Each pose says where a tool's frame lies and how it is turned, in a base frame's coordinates. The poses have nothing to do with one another.
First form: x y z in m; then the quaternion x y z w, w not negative.
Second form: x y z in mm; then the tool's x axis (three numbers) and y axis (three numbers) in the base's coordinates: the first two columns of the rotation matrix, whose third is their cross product. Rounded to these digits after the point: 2 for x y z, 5 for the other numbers.
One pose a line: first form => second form
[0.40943 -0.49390 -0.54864 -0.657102 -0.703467 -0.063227 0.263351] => [409.43 -493.90 -548.64 0.00227 0.89120 0.45361 0.95780 0.12844 -0.25714]
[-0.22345 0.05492 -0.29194 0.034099 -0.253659 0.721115 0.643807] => [-223.45 54.92 -291.94 -0.16870 0.91122 0.37579 -0.94582 -0.04234 -0.32193]
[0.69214 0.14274 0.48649 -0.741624 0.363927 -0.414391 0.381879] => [692.14 142.74 486.49 0.39167 -0.85629 0.33669 -0.22330 -0.44345 -0.86804]
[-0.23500 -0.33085 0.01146 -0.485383 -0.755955 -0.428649 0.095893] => [-235.00 -330.85 11.46 -0.51042 0.65165 0.56110 0.81606 0.16133 0.55499]
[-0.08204 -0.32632 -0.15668 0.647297 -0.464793 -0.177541 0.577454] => [-82.04 -326.32 -156.68 0.50489 -0.80676 0.30695 -0.39667 0.09897 0.91261]
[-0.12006 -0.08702 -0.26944 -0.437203 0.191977 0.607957 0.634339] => [-120.06 -87.02 -269.44 0.18707 0.60344 -0.77516 -0.93917 -0.12152 -0.32124]
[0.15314 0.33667 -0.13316 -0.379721 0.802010 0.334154 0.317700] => [153.14 336.67 -133.16 -0.50976 -0.39676 -0.76337 -0.82140 0.48831 0.29471]
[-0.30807 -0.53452 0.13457 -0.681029 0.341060 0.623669 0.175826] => [-308.07 -534.52 134.57 -0.01057 -0.24523 -0.96941 -0.68386 -0.70553 0.18593]
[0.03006 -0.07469 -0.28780 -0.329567 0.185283 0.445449 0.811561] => [30.06 -74.69 -287.80 0.53449 0.60089 -0.59435 -0.84514 0.38592 -0.36986]
